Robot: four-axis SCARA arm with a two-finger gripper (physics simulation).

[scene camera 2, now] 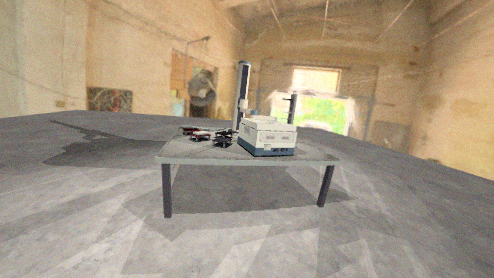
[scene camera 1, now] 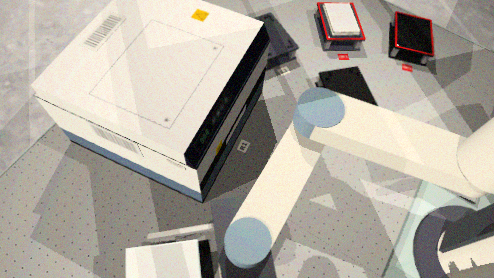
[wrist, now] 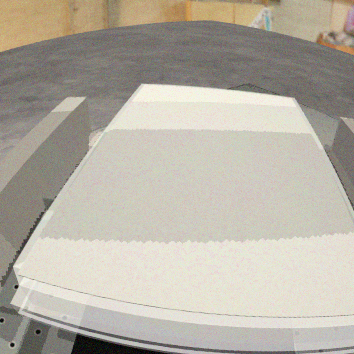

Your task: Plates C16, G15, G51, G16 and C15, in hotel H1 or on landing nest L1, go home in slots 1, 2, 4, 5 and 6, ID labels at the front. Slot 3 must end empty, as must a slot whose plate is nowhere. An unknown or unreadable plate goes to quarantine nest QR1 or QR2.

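Places are measured from the arm's base along level axes (x down, y back, z left), in metres.
Where they show: gripper, fingertip midpoint: [scene camera 1: 150, 270] [wrist: 214, 124]; arm's base at its link origin: [scene camera 2: 237, 132] [scene camera 1: 462, 258].
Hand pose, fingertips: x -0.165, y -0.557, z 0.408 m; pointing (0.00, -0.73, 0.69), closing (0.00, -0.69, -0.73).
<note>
Each offset is from my fingertips to the top centre of the thing. "spot": to the spot under its first point.
My gripper [wrist: 214, 124] is shut on a white lidded plate {dx -0.002, dy +0.015, dz -0.014 m} [scene camera 1: 162, 260] [wrist: 200, 185], which lies level between the fingers. In scene camera 1 they are at the bottom left, in front of the big white instrument, partly cut off by the frame's edge. The held plate's ID label cannot be read. Another white plate {dx +0.082, dy -0.009, dz -0.873 m} [scene camera 1: 342, 19] [scene camera 2: 201, 134] sits on the red-rimmed quarantine nest at the back. The other red-rimmed nest {dx +0.096, dy +0.205, dz -0.977 m} [scene camera 1: 414, 34] carries no plate. Hotel H1 [scene camera 2: 292, 106] shows as a dark post with shelves in scene camera 2; its slot contents are too small to tell.
The white and blue instrument {dx -0.094, dy -0.244, dz -0.331 m} [scene camera 1: 135, 65] [scene camera 2: 268, 136] stands at the left, by the R1 label {spot: dx +0.152, dy -0.035, dz -0.364 m} [scene camera 1: 243, 145]. A dark nest {dx +0.096, dy -0.163, dz -0.688 m} [scene camera 1: 280, 42] is behind it. Another black nest {dx +0.092, dy +0.127, dz -0.640 m} [scene camera 1: 350, 82] is partly behind the arm [scene camera 1: 390, 132]. The column [scene camera 2: 243, 95] rises behind the table.
</note>
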